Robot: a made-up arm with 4 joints. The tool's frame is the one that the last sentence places.
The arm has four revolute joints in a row. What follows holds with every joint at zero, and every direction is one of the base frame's. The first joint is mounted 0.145 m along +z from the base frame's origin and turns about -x. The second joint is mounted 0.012 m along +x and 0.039 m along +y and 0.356 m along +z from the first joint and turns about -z. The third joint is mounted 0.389 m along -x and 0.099 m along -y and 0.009 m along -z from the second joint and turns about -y. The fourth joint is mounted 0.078 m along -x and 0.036 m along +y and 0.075 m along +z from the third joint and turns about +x. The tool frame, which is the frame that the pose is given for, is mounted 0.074 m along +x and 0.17 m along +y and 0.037 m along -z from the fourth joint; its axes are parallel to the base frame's.
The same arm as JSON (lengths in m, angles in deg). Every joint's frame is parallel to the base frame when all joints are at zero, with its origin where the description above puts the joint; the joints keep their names.
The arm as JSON. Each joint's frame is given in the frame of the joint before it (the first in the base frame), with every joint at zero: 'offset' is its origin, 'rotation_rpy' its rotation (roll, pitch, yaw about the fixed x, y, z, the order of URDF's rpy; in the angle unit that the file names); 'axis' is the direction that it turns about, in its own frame. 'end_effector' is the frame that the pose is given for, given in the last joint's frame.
{"length_unit": "m", "angle_unit": "deg", "chain": [{"id": "joint 1", "offset": [0.0, 0.0, 0.145], "rotation_rpy": [0.0, 0.0, 0.0], "axis": "-x"}, {"id": "joint 2", "offset": [0.012, 0.039, 0.356], "rotation_rpy": [0.0, 0.0, 0.0], "axis": "-z"}, {"id": "joint 3", "offset": [-0.389, -0.099, -0.009], "rotation_rpy": [0.0, 0.0, 0.0], "axis": "-y"}, {"id": "joint 4", "offset": [-0.078, 0.036, 0.075], "rotation_rpy": [0.0, 0.0, 0.0], "axis": "+x"}], "end_effector": {"offset": [0.074, 0.17, -0.037], "rotation_rpy": [0.0, 0.0, 0.0]}}
